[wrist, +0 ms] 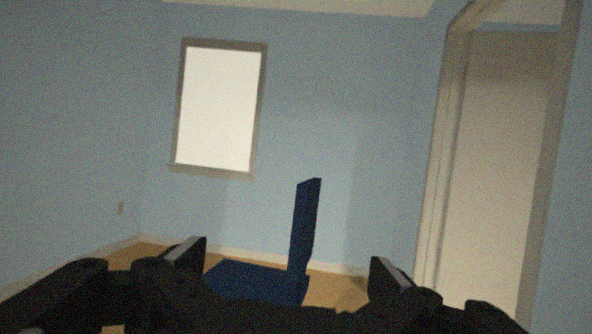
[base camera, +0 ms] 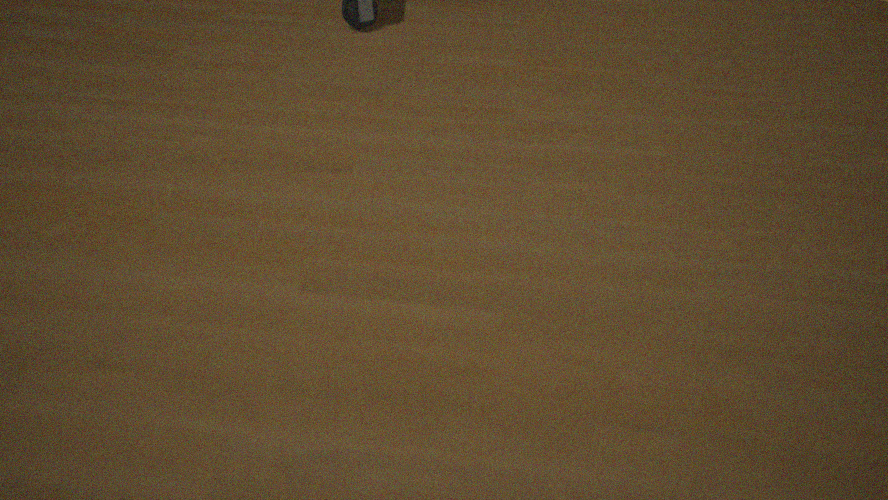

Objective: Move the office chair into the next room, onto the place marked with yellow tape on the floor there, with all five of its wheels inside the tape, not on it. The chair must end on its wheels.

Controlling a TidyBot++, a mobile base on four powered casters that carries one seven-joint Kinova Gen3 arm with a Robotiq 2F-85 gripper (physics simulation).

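Frame: origin at the arm's base, x ahead, y left, z up, level; metres.
Seen in the pictures: gripper, between the fingertips: [wrist: 287,264].
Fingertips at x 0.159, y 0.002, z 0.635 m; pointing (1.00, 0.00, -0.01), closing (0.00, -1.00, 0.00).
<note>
A point is followed by its place in that frame.
The office chair [wrist: 304,225] @(y -0.062, x 1.106, z 0.428 m) shows in the wrist view with a dark blue upright backrest and a flat blue seat [wrist: 250,280] @(y 0.143, x 1.379, z 0.073 m), seen between and beyond my fingertips. The backrest is at the right end of the seat. My gripper [wrist: 287,264] @(y 0.002, x 0.159, z 0.635 m) is open and empty, apart from the chair. In the base camera view one dark caster wheel [base camera: 361,13] @(y 0.146, x 0.992, z -0.364 m) with a grey fork shows at the top edge, left of the middle. The chair's other wheels are hidden or out of view. The yellow tape does not show in either view.
A doorway with a pale frame [wrist: 434,180] @(y -0.938, x 1.970, z 0.623 m) is in the blue wall at the right, with a cream surface beyond it. A bright window [wrist: 218,107] @(y 0.811, x 2.963, z 1.055 m) is in the far wall [wrist: 320,90] @(y -0.165, x 2.846, z 1.315 m), left of the chair's backrest. Wooden floor [base camera: 434,248] @(y 0.018, x 0.467, z -0.397 m) stretches before the base.
</note>
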